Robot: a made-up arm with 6 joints.
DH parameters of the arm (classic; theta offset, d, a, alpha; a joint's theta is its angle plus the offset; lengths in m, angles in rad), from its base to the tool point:
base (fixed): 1.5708 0.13 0 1.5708
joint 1: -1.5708 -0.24 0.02 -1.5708
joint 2: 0 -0.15 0.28 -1.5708
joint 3: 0 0.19 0.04 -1.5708
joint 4: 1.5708 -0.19 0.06 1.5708
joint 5: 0 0.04 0.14 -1.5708
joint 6: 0 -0.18 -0.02 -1.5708
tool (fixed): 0 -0.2 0 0
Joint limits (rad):
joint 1: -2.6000..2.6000
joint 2: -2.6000..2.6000
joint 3: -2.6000..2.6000
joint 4: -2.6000..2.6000
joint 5: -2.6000..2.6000
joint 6: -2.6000..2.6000
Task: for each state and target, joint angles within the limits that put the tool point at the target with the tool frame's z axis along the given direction. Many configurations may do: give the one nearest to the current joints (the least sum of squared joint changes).
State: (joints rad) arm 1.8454 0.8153 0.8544 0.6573 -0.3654 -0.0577
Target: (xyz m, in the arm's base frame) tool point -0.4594 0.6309 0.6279 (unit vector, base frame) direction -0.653 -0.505 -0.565
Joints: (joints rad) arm 2.4824 0.3272 1.5055 0.8622 -0.7917 0.7816
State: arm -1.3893 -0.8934 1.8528 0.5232 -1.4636 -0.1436
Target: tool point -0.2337 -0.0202 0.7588 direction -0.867 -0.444 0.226
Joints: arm -2.2567 -0.0462 2.1299 1.2611 -1.4459 -0.3303
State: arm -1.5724 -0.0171 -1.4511 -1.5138 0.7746 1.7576
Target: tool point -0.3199 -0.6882 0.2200 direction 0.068 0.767 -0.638
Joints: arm -1.7756 -0.3229 -0.6817 -1.4682 1.2416 1.1847
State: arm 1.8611 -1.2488 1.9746 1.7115 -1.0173 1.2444
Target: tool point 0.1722 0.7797 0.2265 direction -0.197 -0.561 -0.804
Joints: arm 1.7687 -0.8193 1.9042 2.1032 -0.3821 1.4710
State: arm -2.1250 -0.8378 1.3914 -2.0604 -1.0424 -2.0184
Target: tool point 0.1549 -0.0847 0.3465 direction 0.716 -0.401 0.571
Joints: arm -2.6000 -1.3791 1.4549 -1.3655 -1.6482 -2.1474
